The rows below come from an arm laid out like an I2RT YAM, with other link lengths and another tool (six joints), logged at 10 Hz.
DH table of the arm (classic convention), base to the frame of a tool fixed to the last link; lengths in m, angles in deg. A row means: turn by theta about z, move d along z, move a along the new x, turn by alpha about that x. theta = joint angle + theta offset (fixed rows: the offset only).
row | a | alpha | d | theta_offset
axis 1 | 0.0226 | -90 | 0.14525 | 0
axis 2 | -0.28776 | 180 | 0 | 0
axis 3 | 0.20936 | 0 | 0 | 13.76
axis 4 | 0.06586 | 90 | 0.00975 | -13.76
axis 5 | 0 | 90 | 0.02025 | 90
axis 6 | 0.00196 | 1.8 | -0.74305 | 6.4
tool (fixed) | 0 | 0 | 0.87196 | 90
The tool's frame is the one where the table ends.
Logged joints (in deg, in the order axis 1, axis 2, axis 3, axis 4, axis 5, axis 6), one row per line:
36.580, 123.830, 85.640, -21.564, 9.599, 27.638
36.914, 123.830, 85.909, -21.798, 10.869, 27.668
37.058, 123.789, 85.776, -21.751, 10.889, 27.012
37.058, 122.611, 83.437, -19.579, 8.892, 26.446
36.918, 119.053, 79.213, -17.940, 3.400, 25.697
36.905, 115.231, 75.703, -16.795, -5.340, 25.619
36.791, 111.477, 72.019, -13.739, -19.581, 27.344
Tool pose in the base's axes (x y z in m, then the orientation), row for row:
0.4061, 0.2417, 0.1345, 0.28, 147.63, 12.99
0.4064, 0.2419, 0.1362, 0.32, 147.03, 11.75
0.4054, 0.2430, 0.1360, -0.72, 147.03, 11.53
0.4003, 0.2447, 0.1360, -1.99, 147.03, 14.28
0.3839, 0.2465, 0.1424, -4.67, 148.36, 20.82
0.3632, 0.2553, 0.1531, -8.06, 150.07, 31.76
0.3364, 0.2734, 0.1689, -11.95, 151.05, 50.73
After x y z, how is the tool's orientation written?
As a rotation vector, in degrees.
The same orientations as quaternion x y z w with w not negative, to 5 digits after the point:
0.00182, 0.95804, 0.08430, 0.27395
0.00208, 0.95699, 0.07648, 0.27984
-0.00469, 0.95706, 0.07505, 0.27997
-0.01294, 0.95604, 0.09285, 0.27786
-0.03009, 0.95583, 0.13414, 0.25978
-0.05109, 0.95118, 0.20130, 0.22830
-0.07363, 0.93065, 0.31256, 0.17546

